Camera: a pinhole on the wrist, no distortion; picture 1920 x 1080 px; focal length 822.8 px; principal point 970.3 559.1 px. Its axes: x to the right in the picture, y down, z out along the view. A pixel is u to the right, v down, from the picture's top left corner.
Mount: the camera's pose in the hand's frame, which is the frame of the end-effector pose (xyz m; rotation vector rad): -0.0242 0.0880 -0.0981 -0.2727 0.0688 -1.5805
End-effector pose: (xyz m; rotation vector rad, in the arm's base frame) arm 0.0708 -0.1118 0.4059 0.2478 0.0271 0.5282
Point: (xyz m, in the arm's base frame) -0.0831 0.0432 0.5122
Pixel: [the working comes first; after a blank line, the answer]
In the camera's frame: -0.1220 -0.0635 0.1597

341 232
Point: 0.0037 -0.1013 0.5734
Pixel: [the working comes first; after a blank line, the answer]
In the camera's frame: 0.0385 -0.0753 0.2387

1103 300
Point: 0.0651 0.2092 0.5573
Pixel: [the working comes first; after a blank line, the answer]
In the camera's frame: -0.1959 0.1380 0.2339

281 1044
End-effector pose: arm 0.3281 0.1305 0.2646 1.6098 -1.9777 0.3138
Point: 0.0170 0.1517 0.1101
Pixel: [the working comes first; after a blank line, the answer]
In the camera's frame: -0.1477 -0.1116 0.3038

570 257
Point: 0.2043 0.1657 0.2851
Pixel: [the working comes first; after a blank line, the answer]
In the camera's frame: -0.0293 -0.0014 0.1044

739 548
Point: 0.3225 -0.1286 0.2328
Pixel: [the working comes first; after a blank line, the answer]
In the camera's frame: 0.1840 0.1647 0.2783

1514 1046
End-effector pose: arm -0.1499 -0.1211 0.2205 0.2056 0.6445 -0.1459
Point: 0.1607 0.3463 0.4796
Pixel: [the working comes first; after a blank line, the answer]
In the camera's frame: -0.4123 -0.0173 0.4344

189 526
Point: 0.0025 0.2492 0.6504
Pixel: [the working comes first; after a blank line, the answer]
In the camera's frame: -0.3029 -0.2446 0.4360

399 98
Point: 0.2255 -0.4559 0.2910
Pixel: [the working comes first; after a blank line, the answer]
In the camera's frame: 0.3823 0.2094 0.4589

1656 935
